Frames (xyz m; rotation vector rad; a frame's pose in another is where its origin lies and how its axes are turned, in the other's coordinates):
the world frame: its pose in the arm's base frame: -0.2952 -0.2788 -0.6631 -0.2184 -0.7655 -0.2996
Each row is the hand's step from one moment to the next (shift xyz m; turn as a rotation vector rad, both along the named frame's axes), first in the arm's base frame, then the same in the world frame.
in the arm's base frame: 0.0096 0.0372 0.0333 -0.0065 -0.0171 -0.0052
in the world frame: 0.0232 0.0353 0.0284 -0.0049 -0.0178 -0.0046
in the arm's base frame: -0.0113 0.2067 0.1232 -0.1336 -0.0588 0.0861
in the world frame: 0.0410 0.1790 0.1560 -0.0193 -0.1082 0.1290
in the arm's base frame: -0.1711 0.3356 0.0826 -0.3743 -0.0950 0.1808
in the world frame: -0.1207 0.2481 0.2694 -0.1097 -0.2328 0.3400
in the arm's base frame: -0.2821 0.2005 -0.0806 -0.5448 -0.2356 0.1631
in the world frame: -0.2867 0.0975 0.1859 -0.2124 -0.4213 0.3953
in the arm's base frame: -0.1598 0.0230 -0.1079 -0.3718 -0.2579 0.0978
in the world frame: -0.1896 -0.0242 0.0344 -0.1364 -0.3772 0.2311
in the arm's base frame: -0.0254 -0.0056 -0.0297 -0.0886 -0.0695 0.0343
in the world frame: -0.0373 -0.0114 -0.0061 -0.0232 -0.0984 0.0604
